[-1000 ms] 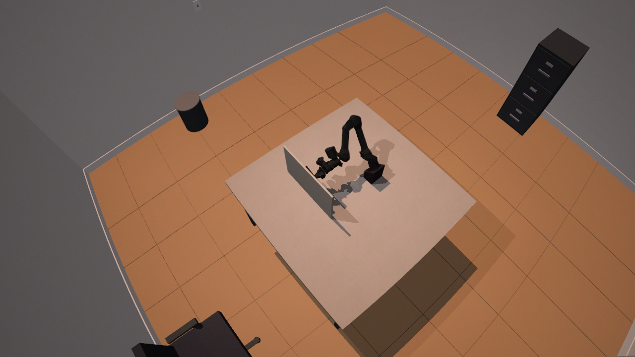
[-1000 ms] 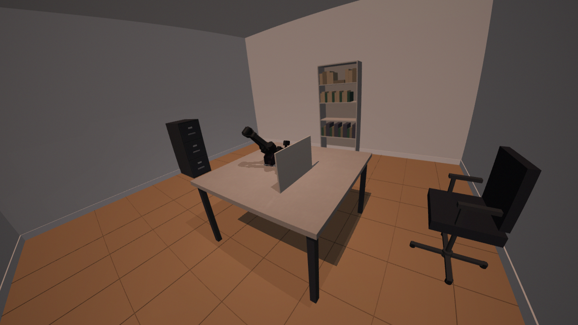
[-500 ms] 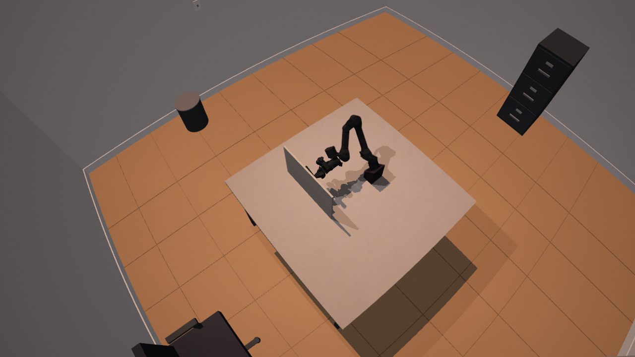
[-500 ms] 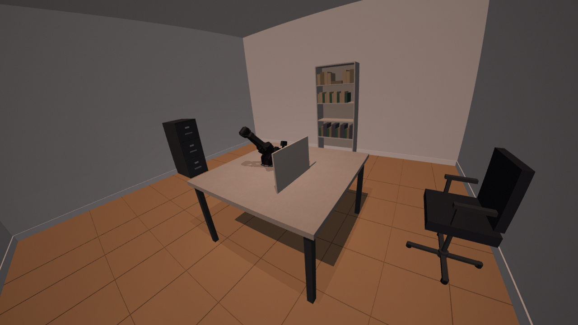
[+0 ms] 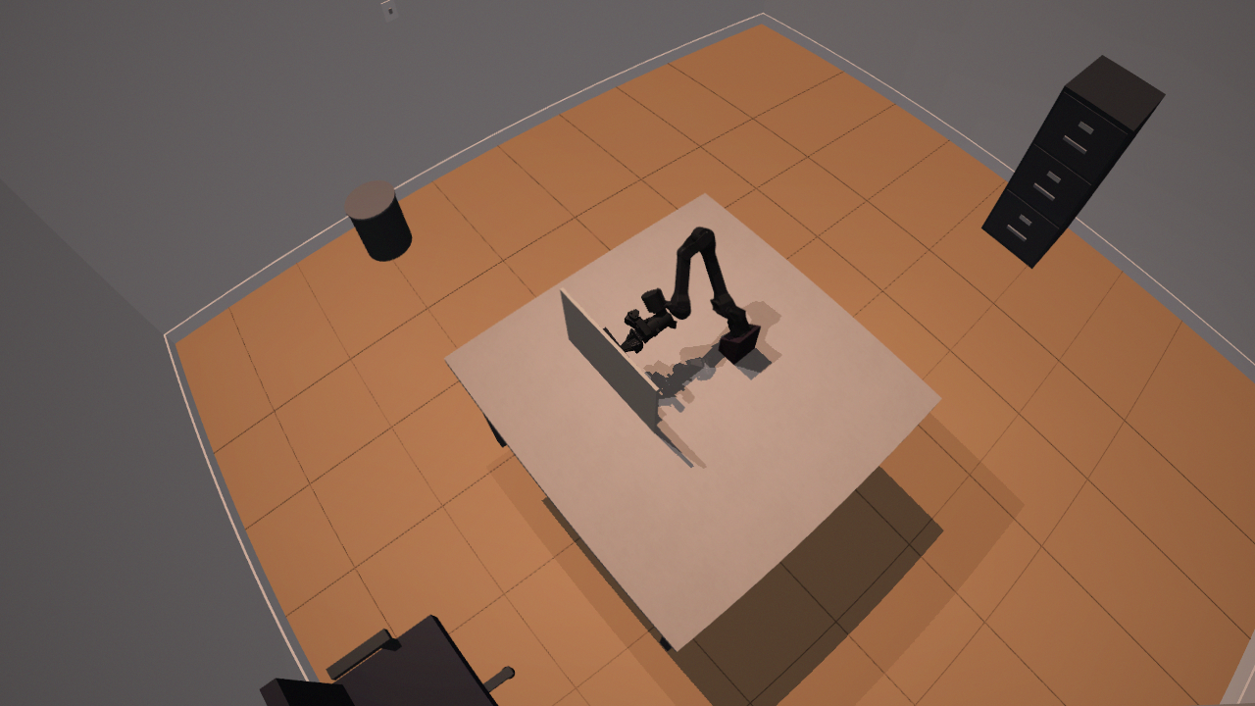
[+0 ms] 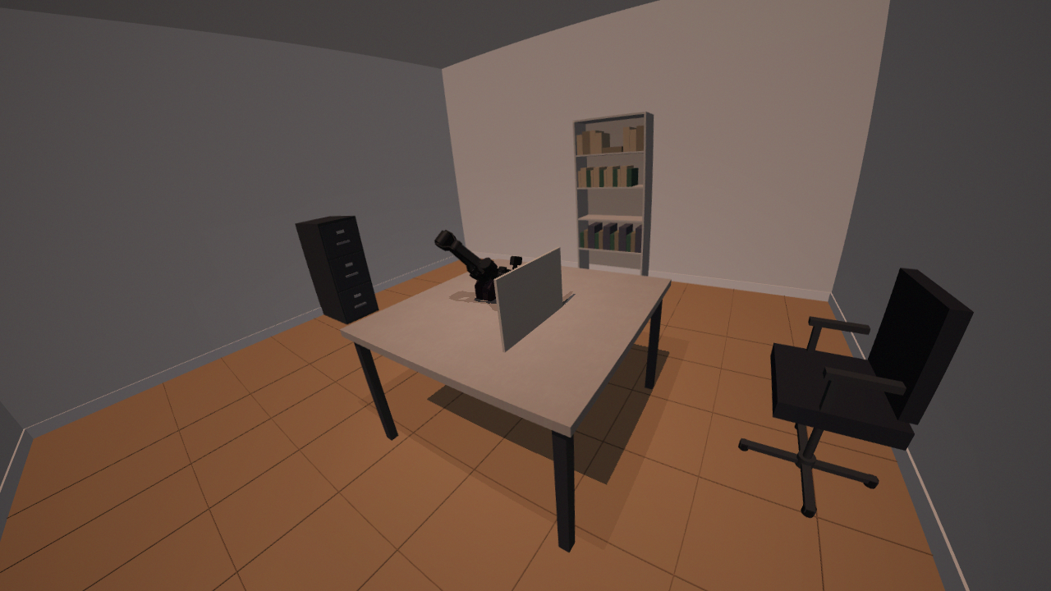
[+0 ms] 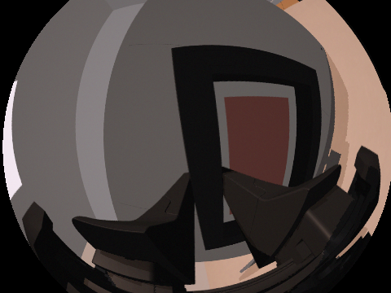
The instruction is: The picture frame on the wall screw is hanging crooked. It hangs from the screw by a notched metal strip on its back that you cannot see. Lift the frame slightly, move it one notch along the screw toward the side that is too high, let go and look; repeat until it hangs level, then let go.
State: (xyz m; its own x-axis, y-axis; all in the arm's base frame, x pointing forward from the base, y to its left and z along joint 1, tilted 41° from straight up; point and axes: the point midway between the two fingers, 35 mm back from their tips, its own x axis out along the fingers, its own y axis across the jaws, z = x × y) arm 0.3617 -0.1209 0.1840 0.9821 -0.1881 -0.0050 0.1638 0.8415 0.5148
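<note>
My gripper tip is now 50 mm above the picture frame and 10 mm to the left of it. From my gripper tip the other things lie so: grey wall panel 60 mm below, 20 mm to the right, 20 mm ahead.
</note>
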